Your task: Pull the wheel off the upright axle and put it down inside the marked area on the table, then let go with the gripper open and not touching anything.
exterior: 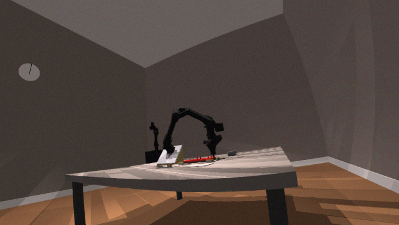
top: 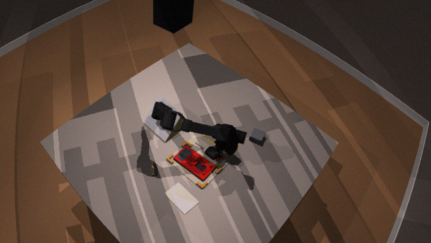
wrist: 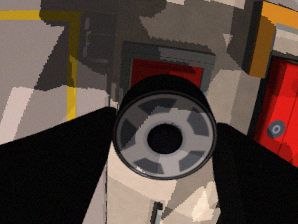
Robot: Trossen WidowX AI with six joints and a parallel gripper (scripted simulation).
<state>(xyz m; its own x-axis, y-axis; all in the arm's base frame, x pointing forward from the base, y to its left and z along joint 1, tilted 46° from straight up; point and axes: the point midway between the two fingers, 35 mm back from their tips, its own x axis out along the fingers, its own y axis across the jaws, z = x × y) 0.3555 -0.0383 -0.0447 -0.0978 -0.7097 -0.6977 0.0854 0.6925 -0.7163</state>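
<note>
My gripper tip is now 20 mm above the upright axle. From my gripper tip the other things lie so: wheel right at my gripper tip; then small wooden stick 280 mm to the right, 220 mm behind, 40 mm below; then small grey block 250 mm to the left, 90 mm ahead, 30 mm below.
</note>
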